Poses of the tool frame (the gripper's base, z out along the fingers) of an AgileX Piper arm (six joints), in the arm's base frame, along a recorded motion.
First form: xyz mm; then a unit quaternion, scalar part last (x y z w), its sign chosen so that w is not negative.
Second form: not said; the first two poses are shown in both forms.
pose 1, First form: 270.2 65.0 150.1 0.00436 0.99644 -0.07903 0.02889
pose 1, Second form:
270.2 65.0 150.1
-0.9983 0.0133 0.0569
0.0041 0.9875 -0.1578
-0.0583 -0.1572 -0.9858

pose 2, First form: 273.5 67.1 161.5 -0.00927 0.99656 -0.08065 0.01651
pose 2, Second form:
273.5 67.1 161.5
-0.9993 -0.0158 0.0344
-0.0211 0.9868 -0.1604
-0.0314 -0.1611 -0.9864

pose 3, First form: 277.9 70.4 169.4 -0.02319 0.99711 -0.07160 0.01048
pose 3, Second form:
277.9 70.4 169.4
-0.9987 -0.0447 0.0242
-0.0477 0.9887 -0.1423
-0.0176 -0.1433 -0.9895

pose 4, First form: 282.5 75.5 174.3 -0.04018 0.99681 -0.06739 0.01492
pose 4, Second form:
282.5 75.5 174.3
-0.9963 -0.0781 0.0352
-0.0821 0.9877 -0.1331
-0.0243 -0.1355 -0.9905

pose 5, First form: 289.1 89.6 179.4 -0.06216 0.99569 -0.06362 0.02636
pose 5, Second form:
289.1 89.6 179.4
-0.9909 -0.1204 0.0604
-0.1271 0.9842 -0.1234
-0.0446 -0.1300 -0.9905

